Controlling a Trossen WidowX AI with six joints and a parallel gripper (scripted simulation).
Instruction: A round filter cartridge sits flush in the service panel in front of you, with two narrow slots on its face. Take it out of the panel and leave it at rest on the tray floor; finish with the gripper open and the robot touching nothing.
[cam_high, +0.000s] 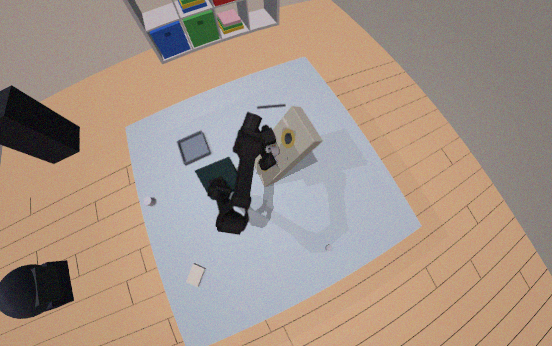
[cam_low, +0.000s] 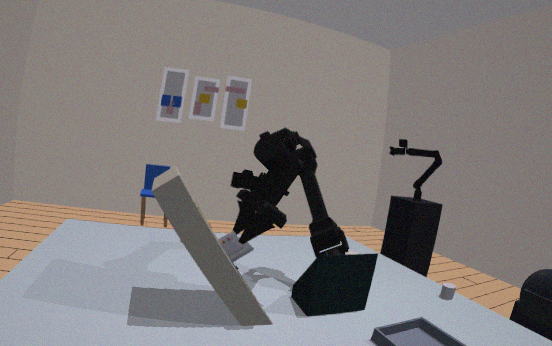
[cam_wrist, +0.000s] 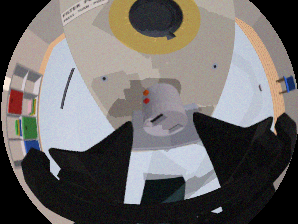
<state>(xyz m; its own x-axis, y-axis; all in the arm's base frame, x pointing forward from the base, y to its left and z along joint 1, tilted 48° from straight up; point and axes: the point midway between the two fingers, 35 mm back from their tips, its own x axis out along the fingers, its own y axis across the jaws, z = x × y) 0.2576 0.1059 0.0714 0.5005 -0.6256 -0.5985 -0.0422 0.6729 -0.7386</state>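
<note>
My gripper tip is 1 cm short of the round filter cartridge and 1 cm above it. The rest, counted from my gripper tip: grey tray (35 cm behind, 26 cm to the left, 17 cm below); tan service panel (5 cm ahead, 3 cm below); pale card (54 cm behind, 37 cm to the right, 17 cm below).
</note>
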